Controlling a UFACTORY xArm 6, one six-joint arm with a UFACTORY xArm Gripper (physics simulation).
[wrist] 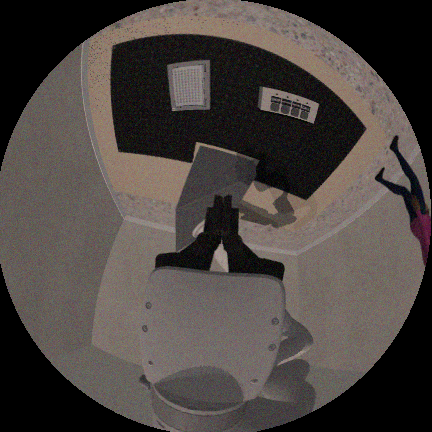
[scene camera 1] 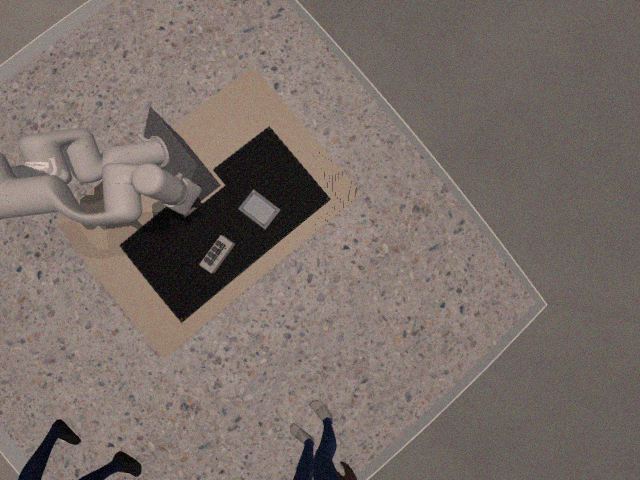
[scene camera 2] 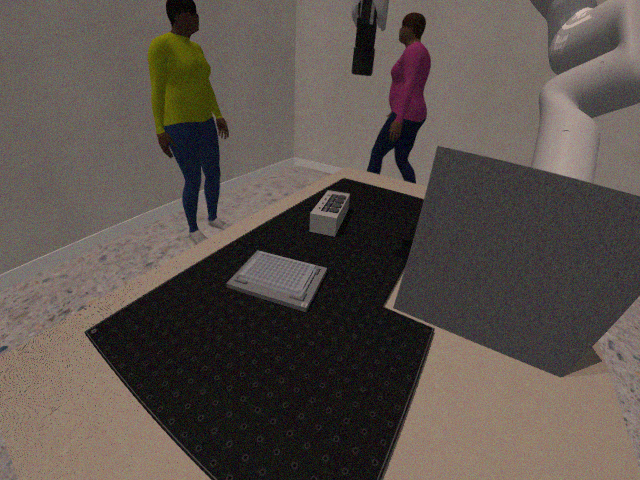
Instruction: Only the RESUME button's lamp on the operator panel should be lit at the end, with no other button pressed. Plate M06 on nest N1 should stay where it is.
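Where they show: gripper, fingertip midpoint: point(wrist: 223, 203) point(scene camera 1: 198, 203) point(scene camera 2: 361, 75); arm's base at its link origin: point(scene camera 1: 159, 151) point(scene camera 2: 549, 224).
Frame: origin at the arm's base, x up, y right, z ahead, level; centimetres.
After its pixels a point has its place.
The operator panel point(scene camera 1: 210, 266) {z 46.3, x -14.1, y 20.8 cm} point(scene camera 2: 324, 225) {z 41.9, x -16.7, y 7.1 cm} point(wrist: 266, 105) {z 40.9, x -14.1, y 8.9 cm} is a pale box on the black mat, with a row of dark buttons on top. The lamps beside the buttons look dark, and the labels are too small to read. Plate M06 point(scene camera 1: 259, 209) {z 42.3, x -16.9, y -13.1 cm} point(scene camera 2: 277, 272) {z 41.4, x -16.7, y -13.9 cm} point(wrist: 188, 85) {z 41.9, x -16.8, y -12.7 cm}, a pale gridded plate, sits flat on nest N1 point(scene camera 1: 265, 225) point(scene camera 2: 306, 303) {z 33.4, x -18.1, y -16.9 cm} point(wrist: 207, 100) {z 37.5, x -18.2, y -6.9 cm}, a grey base on the mat. My gripper point(wrist: 223, 203) {z 34.2, x 17.0, y 0.5 cm} is shut and empty. It is high above the table, away from the panel and the plate; its fingertips are hard to make out in scene camera 1.
A tall grey slanted board point(scene camera 1: 180, 149) {z 10.3, x 8.0, y -7.2 cm} point(scene camera 2: 516, 258) {z 5.3, x -2.9, y -9.0 cm} point(wrist: 215, 175) {z 19.2, x -5.3, y -0.2 cm} stands at the mat's inner edge, near the arm and below the gripper. The black mat point(scene camera 1: 180, 294) {z 44.9, x -19.3, y 41.6 cm} point(scene camera 2: 289, 372) {z 29.4, x -19.3, y -28.8 cm} point(wrist: 145, 130) {z 24.7, x -19.3, y -28.7 cm} lies on a tan table point(scene camera 1: 248, 98) {z -4.1, x -20.7, y -48.0 cm} point(scene camera 2: 491, 403) {z 1.5, x -20.7, y -19.6 cm}. Two people stand beyond the table.
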